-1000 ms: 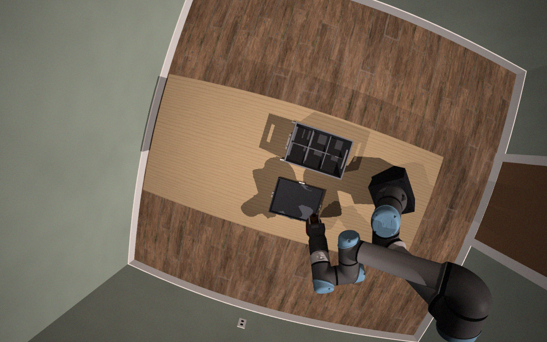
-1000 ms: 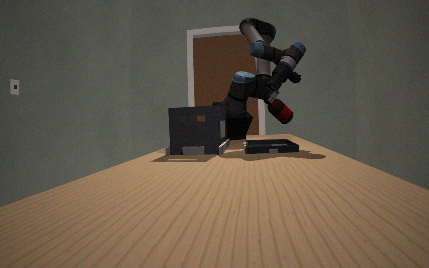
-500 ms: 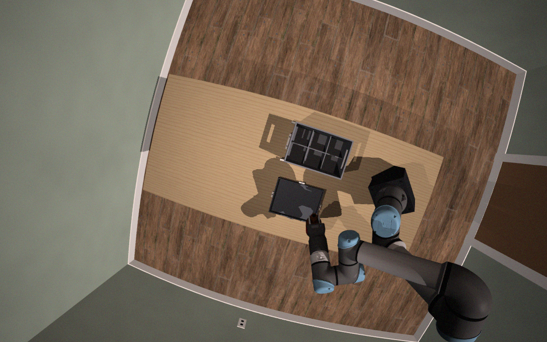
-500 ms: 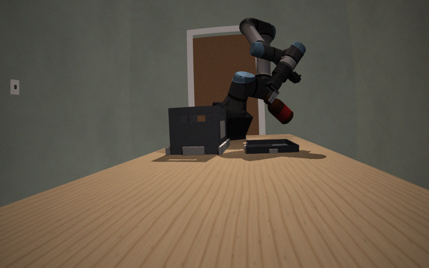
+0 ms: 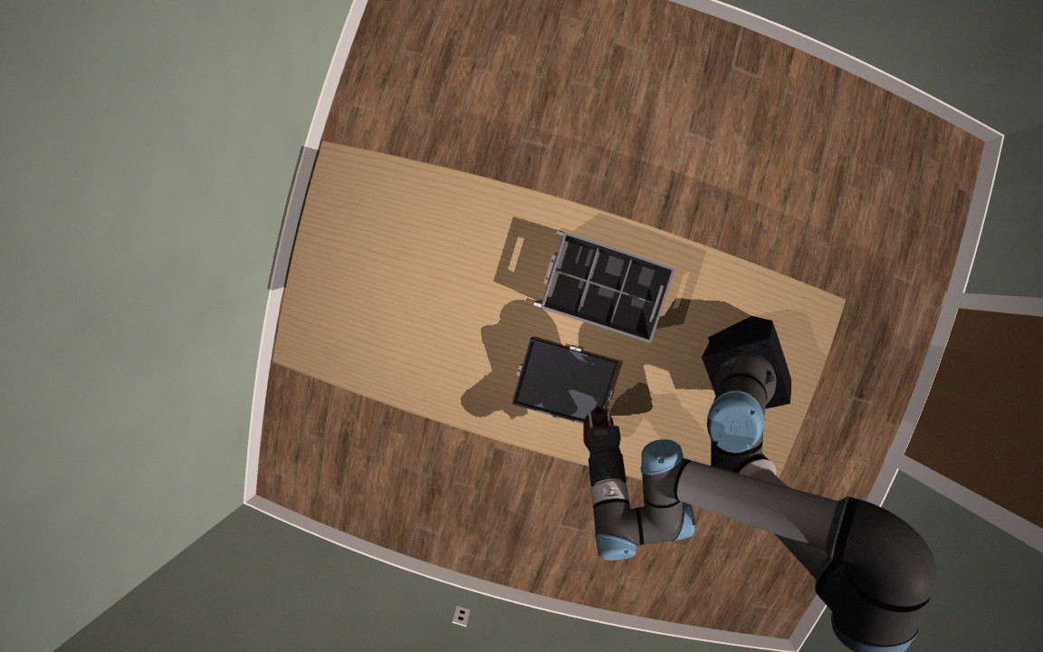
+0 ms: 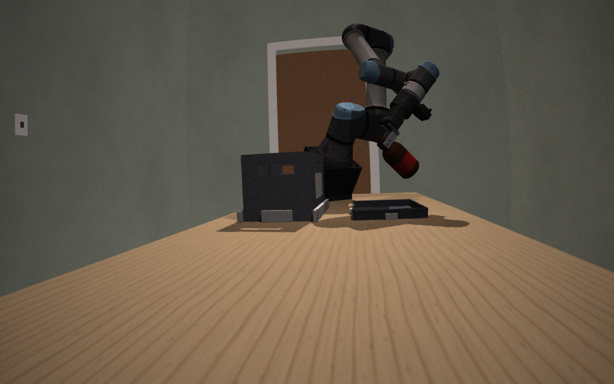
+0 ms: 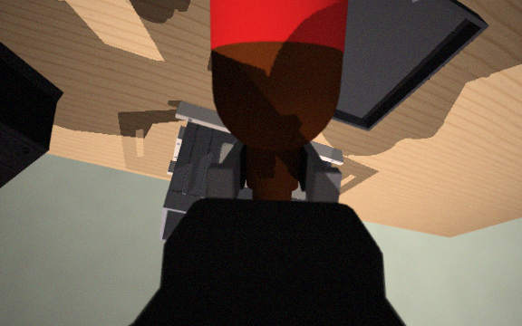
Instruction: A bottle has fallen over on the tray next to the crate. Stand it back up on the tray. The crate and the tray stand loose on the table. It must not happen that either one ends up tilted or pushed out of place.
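Now: the bottle 10 mm behind my hand, 30 mm to the left of it and 40 mm below it. From my hand the other things lie so: dark crate 50 mm ahead, 300 mm to the right, 120 mm below; then dark tray 80 mm ahead, 20 mm to the right, 190 mm below.
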